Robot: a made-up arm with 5 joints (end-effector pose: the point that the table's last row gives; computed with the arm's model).
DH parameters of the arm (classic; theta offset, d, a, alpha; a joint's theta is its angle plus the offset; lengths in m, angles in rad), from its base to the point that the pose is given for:
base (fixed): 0 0 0.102 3.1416
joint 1: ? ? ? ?
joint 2: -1.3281 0 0.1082 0
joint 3: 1.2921 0 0.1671 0
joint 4: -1.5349 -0.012 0 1.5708
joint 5: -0.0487 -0.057 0 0
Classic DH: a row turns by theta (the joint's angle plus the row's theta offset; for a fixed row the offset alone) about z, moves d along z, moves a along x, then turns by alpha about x.
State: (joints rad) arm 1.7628 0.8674 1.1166 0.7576 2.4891
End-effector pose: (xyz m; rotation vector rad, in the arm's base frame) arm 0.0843 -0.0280 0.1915 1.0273 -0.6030 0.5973
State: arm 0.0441 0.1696 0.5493 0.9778 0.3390
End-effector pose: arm 0.3151 -0.0214 0.2581 0.0210 0.1244 0.2459
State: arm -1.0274 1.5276 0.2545 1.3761 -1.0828
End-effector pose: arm 0.1474 0.0519 0.1360 -1.4000 0.7492 -0.0813
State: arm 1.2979 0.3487 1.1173 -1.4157 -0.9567
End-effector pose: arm 0.1413 -0.1850 0.2425 -0.2673 -1.8144 -1.7615
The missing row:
joint 1: 0 -0.321 0.048 1.5708
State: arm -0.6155 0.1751 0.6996 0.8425 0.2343
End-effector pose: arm 0.2684 0.1030 0.2392 -0.0320 0.1468 0.7996
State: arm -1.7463 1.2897 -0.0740 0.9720 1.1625
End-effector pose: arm 0.0812 0.1861 0.1242 -0.2737 0.8364 2.7354
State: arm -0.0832 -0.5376 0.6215 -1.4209 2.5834
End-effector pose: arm 0.2990 0.0044 0.4720 -2.8812 -1.0356 0.3471
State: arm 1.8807 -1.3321 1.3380 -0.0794 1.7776
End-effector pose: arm 0.0369 -0.1639 0.3803 -1.6008 0.3816 -0.1159
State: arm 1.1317 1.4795 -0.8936 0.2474 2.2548
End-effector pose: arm 0.2339 -0.3090 0.1752 -0.7692 0.0757 1.0233
